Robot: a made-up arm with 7 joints.
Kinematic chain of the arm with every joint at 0, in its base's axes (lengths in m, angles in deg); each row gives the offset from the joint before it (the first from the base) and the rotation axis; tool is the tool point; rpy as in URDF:
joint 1: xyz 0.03 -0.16 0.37 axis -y
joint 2: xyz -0.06 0 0 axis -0.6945 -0.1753 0.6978
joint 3: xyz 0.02 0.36 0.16 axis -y
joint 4: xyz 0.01 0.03 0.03 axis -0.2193 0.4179 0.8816
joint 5: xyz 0.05 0 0 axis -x
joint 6: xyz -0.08 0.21 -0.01 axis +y
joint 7: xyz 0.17 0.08 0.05 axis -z
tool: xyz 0.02 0 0.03 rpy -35.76 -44.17 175.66
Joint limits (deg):
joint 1: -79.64..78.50
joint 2: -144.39..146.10
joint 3: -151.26..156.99
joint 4: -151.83..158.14
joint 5: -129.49..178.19
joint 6: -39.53..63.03
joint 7: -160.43..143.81
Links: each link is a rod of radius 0.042 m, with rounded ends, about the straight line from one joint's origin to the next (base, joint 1, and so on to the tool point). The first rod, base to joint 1, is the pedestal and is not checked.
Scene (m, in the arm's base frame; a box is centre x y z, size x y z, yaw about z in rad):
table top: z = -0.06
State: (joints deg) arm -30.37 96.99 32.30 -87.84 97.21 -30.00 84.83
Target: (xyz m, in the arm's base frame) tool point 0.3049 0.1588 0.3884
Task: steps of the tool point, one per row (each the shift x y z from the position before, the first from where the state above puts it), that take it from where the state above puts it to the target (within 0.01 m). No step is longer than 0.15 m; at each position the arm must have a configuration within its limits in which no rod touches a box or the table.
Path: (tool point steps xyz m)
1: 0.0868 0.0673 0.0602
2: 0.1066 0.0391 0.0478
3: 0.1171 0.0085 0.0311
4: 0.1173 -0.0221 0.0131
5: 0.1076 -0.0507 -0.0043
6: 0.0891 -0.0751 -0.0189

